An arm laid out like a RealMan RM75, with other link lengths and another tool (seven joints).
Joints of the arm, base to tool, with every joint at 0 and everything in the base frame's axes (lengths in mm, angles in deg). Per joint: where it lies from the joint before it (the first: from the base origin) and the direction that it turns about. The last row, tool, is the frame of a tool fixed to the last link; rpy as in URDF.
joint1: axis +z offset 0 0 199.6
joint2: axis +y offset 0 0 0
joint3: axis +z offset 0 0 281.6
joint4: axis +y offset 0 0 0
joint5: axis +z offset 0 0 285.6
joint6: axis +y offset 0 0 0
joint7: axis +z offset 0 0 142.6
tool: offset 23 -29 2 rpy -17.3 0 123.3
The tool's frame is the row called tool.
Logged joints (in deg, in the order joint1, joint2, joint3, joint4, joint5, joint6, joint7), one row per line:
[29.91 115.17 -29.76 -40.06 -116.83 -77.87 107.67]
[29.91 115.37 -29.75 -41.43 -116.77 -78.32 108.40]
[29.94 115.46 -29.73 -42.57 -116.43 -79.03 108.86]
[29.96 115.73 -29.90 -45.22 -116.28 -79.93 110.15]
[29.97 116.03 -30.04 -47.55 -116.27 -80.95 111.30]
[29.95 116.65 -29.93 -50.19 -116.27 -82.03 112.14]
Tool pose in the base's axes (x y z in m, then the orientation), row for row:
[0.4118 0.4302 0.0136 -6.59 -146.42 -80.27]
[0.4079 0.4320 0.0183 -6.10 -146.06 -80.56]
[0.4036 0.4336 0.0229 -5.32 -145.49 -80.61]
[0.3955 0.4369 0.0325 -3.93 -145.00 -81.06]
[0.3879 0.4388 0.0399 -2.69 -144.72 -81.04]
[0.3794 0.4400 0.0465 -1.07 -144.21 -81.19]
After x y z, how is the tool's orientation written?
As a rotation vector, in degrees.
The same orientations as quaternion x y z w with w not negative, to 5 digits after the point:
[-0.03919 -0.87065 -0.47731 0.11226]
[-0.03631 -0.86936 -0.47950 0.11394]
[-0.03174 -0.86813 -0.48099 0.11828]
[-0.02348 -0.86627 -0.48427 0.12043]
[-0.01609 -0.86579 -0.48482 0.12285]
[-0.00641 -0.86440 -0.48666 0.12622]

